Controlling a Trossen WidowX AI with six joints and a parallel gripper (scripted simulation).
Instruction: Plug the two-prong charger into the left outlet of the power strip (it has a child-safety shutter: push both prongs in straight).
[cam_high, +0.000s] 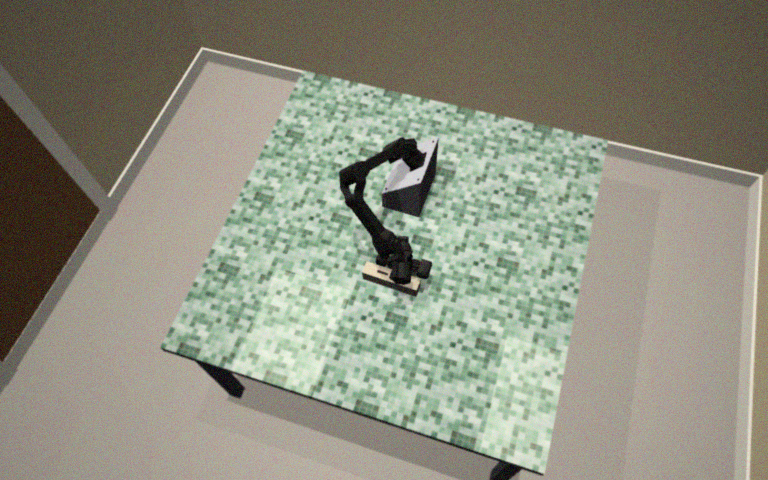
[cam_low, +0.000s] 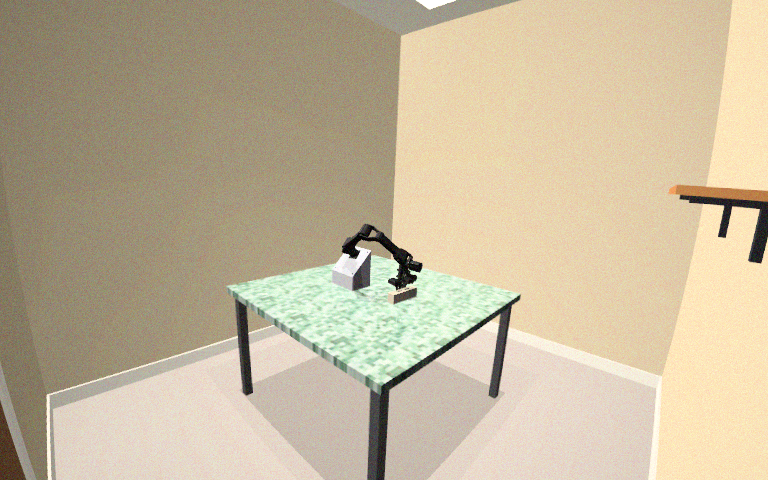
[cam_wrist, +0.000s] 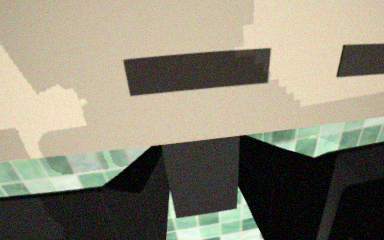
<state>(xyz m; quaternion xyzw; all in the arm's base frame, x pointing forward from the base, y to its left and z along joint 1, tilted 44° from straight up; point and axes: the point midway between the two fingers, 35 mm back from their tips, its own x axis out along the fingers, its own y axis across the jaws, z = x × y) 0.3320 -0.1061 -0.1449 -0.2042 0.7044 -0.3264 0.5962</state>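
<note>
My gripper tip is now 2 cm short of the black charger and 1 cm below it.
</note>
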